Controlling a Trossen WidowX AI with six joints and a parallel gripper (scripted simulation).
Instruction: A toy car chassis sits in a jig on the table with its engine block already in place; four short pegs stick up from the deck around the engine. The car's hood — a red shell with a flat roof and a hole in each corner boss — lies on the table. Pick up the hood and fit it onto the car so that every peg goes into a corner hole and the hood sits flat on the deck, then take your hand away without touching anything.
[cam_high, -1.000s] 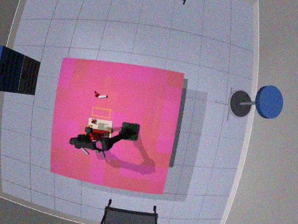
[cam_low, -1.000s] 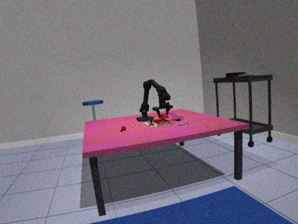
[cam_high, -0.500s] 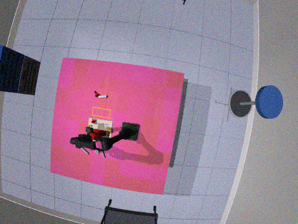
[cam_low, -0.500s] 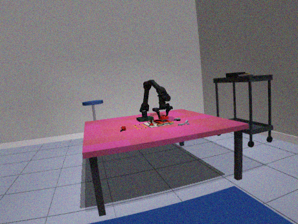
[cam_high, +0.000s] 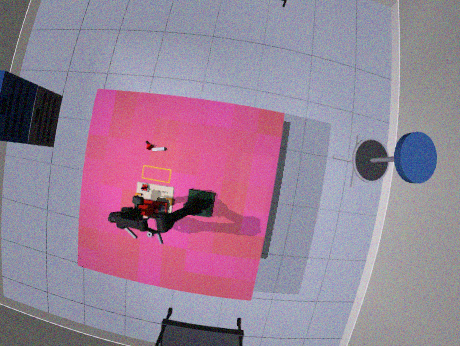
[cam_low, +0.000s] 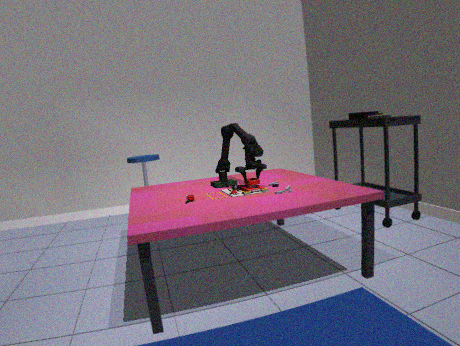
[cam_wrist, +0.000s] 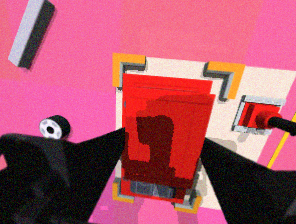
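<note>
Now: the grey engine block 10 mm to the left of my gripper tip and 30 mm below it. Also, from my gripper tip: red hood 10 mm above.
</note>
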